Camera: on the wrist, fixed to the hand. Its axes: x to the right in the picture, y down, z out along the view.
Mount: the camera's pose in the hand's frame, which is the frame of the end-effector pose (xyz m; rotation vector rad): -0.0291 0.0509 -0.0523 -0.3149 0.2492 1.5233
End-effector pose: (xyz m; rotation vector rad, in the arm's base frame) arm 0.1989 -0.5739 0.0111 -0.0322 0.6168 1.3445
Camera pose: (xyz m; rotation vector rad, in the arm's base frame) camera 0.1290 -0.6065 -0.0039 0.0269 0.6157 2.9422
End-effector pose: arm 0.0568 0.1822 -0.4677 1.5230 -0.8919 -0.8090
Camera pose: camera 0.0834 0.2286 -0.4101 0.3375 -1.3003 0.3543
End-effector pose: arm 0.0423 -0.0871 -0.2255 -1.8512 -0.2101 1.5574
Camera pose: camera 0.0670 -0.1615 -0.2307 1.8343 -1.0478 -1.5504
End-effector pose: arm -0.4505 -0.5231 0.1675 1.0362 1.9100 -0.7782
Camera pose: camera -0.4152 -0.4681 0.2111 1.9245 0.8370 0.5222
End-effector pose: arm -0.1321 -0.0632 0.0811 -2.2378 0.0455 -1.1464
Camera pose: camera -0.1771 -0.1223 0.0554 -1.4734 1.7469 -0.4750
